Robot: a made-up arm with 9 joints.
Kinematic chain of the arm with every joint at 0, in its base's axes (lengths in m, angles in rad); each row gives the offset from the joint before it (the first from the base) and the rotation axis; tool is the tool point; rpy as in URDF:
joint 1: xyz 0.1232 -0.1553 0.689 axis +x
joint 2: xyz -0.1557 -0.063 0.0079 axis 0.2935 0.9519 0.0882
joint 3: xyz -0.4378 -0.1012 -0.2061 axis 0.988 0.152 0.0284
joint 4: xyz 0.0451 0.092 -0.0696 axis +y
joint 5: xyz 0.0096 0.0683 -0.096 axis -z
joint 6: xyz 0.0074 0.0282 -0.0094 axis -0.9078 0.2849 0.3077
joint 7: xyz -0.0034 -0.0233 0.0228 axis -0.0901 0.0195 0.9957
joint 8: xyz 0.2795 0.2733 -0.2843 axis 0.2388 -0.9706 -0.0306
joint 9: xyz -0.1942 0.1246 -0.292 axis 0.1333 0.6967 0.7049
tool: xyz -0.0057 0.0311 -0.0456 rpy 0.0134 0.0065 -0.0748
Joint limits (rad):
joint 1: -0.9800..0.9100
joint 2: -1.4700..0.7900
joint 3: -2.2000..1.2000
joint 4: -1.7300..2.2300
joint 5: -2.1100..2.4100
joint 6: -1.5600..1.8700
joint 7: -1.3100..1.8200
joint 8: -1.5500..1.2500
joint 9: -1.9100..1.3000
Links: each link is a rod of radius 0.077 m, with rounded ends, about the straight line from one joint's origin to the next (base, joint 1, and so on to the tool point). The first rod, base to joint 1, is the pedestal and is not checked.
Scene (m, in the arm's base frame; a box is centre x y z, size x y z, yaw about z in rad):
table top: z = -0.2
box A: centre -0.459 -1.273 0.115 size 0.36 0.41 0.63 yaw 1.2
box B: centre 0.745 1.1 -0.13 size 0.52 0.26 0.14 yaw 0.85
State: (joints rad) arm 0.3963 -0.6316 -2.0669 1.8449 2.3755 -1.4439 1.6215 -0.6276 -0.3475
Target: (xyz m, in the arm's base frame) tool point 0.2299 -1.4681 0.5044
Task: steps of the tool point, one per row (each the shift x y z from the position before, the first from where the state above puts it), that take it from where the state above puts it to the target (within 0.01 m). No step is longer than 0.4 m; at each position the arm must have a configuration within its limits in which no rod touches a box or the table.
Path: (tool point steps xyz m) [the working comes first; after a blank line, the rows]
Joints at the target: -0.4408 -1.4700 -1.4165 1.6757 1.4721 -1.0764 1.6697 -0.0843 -0.3143
Straight joint move there: touches box A.

1: 0.0680 -0.1381 0.0299
2: 0.0712 -0.1361 0.0865
3: 0.0714 -0.1094 0.1393
4: 0.0695 -0.0627 0.1779
5: 0.0661 -0.0038 0.1960
6: -0.0486 -0.0835 -0.0358
7: 0.0053 -0.1269 -0.0425
8: 0.0828 -0.1563 -0.1181
9: 0.3334 -0.1638 -0.0487
10: 0.3555 -0.0313 -0.0597

